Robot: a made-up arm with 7 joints.
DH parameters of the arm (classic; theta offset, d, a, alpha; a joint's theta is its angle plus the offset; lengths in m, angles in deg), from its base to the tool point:
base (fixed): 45.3 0 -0.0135 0
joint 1: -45.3 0.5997 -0.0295 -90
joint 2: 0 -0.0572 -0.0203 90
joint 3: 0 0.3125 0.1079 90
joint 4: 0 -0.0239 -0.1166 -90
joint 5: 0 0.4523 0.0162 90
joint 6: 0 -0.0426 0.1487 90
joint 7: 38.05 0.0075 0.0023 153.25
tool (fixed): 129.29 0.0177 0 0
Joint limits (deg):
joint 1: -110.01..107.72
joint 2: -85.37..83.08
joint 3: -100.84..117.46
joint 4: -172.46..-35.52
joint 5: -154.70..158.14
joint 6: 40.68..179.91
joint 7: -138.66..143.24
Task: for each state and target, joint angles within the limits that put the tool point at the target. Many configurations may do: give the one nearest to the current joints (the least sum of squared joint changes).
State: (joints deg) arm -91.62 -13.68 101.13 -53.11 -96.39 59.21 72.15
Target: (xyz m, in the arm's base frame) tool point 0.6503 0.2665 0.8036
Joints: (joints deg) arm -95.93 -27.16 108.98 -96.28 -88.69 58.17 71.82
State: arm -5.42 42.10 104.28 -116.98 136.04 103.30 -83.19
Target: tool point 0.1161 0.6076 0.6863
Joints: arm -5.90 44.81 90.55 -120.58 136.29 103.76 -82.86
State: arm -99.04 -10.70 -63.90 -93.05 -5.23 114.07 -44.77
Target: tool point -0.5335 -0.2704 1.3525
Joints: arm -79.29 3.78 -80.17 -57.82 6.59 107.45 -37.37
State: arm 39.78 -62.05 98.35 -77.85 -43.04 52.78 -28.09
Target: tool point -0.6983 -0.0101 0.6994
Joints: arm 61.97 -59.90 95.59 -89.69 -42.15 40.68 -28.60
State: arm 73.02 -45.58 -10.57 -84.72 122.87 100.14 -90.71
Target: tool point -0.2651 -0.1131 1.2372
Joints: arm 82.78 -80.52 28.42 -112.57 127.40 110.27 -92.35
